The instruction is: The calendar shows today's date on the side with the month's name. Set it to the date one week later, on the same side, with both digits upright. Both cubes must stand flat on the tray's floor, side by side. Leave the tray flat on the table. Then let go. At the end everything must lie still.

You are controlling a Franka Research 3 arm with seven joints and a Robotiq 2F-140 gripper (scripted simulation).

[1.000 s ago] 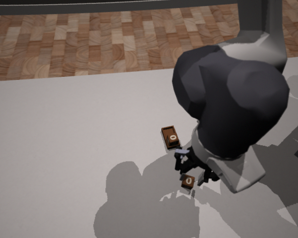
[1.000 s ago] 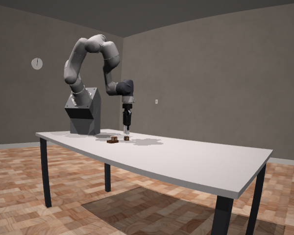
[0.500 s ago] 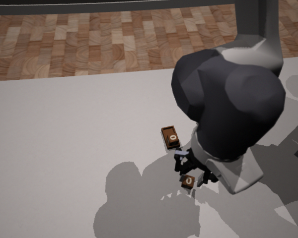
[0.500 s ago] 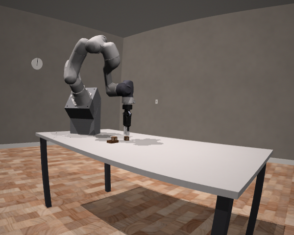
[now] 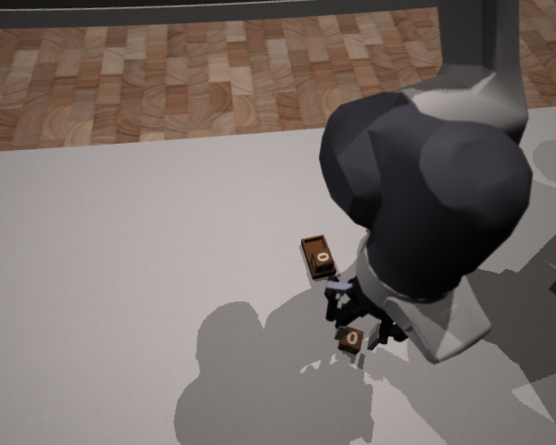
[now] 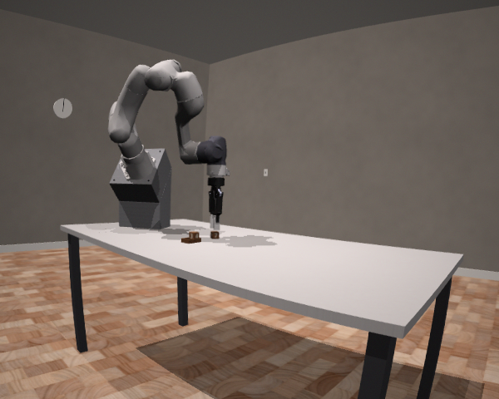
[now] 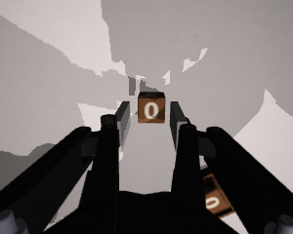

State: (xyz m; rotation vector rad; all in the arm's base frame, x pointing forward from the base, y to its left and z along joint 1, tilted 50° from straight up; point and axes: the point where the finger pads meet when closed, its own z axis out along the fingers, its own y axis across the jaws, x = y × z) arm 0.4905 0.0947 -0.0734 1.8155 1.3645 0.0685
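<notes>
My hand is 60 mm above the cube.
</notes>
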